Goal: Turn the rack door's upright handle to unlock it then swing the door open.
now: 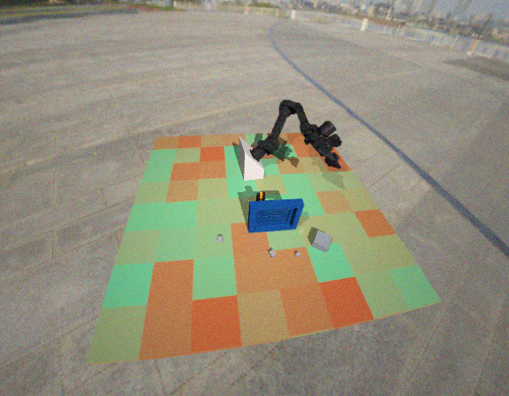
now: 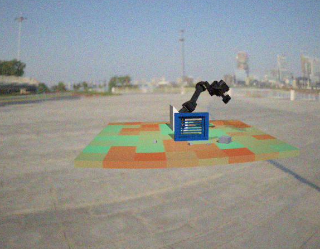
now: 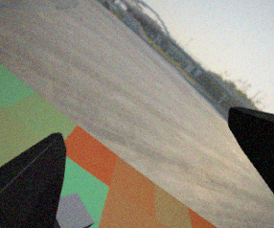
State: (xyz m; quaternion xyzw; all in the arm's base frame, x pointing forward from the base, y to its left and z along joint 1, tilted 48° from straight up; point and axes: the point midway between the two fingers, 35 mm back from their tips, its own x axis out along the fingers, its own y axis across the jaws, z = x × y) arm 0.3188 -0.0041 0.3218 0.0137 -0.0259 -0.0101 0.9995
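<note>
Right now the door handle is 310 mm to the right of my gripper tip, 210 mm below it and 50 mm behind it. Also, from my gripper tip: grey block 290 mm below, 180 mm ahead, 90 mm to the right.
</note>
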